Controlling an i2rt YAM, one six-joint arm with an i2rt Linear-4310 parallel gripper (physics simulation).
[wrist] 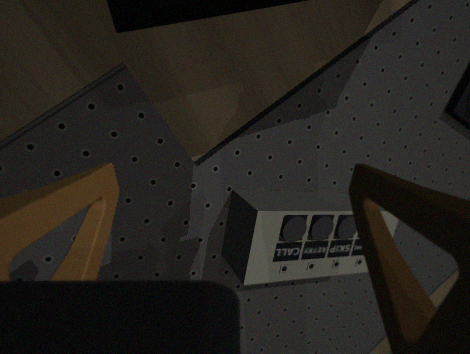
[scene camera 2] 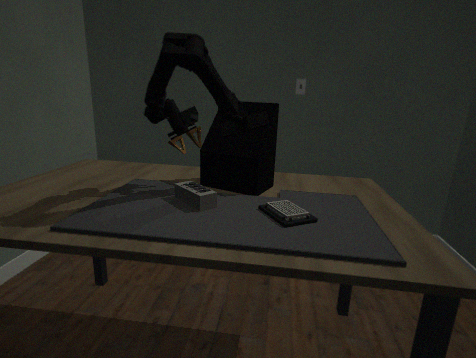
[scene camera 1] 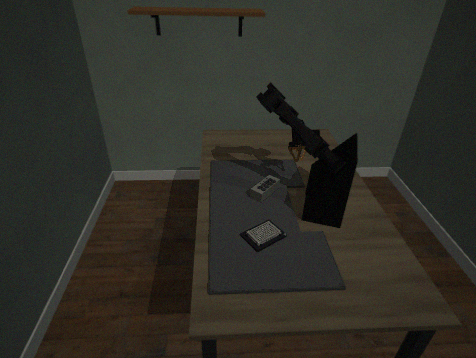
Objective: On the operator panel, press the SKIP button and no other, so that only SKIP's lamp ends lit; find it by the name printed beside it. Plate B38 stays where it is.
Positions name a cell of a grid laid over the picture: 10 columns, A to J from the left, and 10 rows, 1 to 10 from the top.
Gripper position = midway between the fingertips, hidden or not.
In view: the gripper (wrist: E5) and an operator panel (wrist: F7).
